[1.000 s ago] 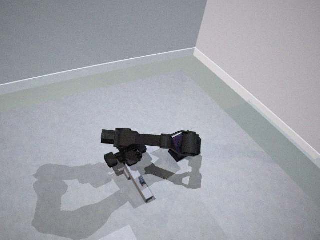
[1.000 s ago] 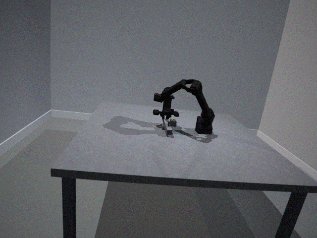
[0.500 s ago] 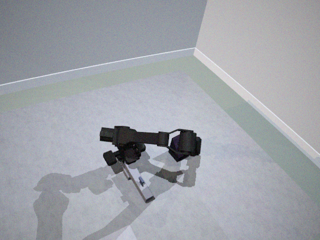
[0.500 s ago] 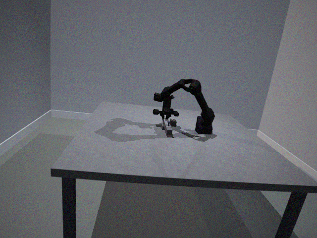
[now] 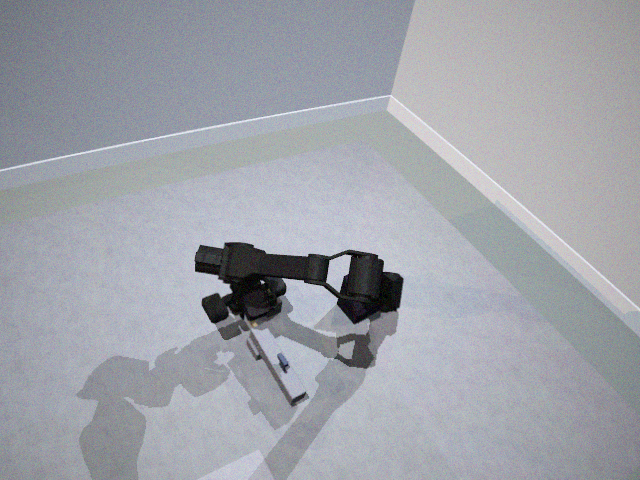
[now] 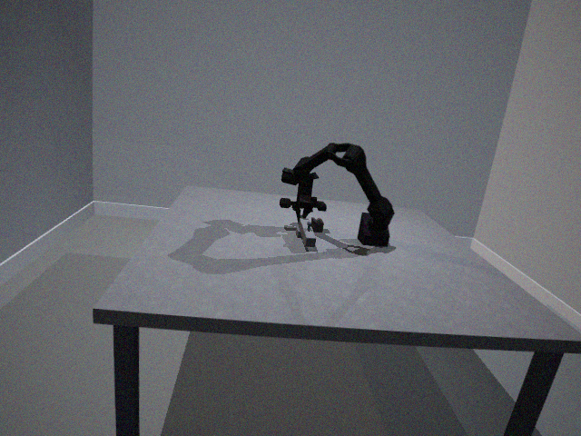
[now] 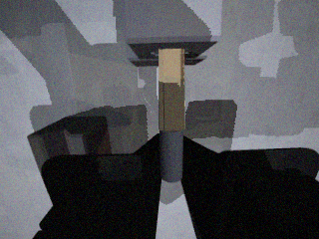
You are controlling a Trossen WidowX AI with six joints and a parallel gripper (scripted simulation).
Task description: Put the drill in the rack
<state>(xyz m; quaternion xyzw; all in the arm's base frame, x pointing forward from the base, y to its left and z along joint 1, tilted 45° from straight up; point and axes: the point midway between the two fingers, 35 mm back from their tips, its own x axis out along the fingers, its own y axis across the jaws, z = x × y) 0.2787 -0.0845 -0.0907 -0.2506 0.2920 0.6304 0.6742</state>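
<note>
The drill lies 5 cm to the left of my gripper tip and 3 cm above it. From my gripper tip the other things lie so: rack 8 cm behind, 2 cm to the right; key 17 cm to the left, 3 cm above, 1 cm ahead; grey fixture 14 cm to the left, 1 cm ahead, 1 cm above.
</note>
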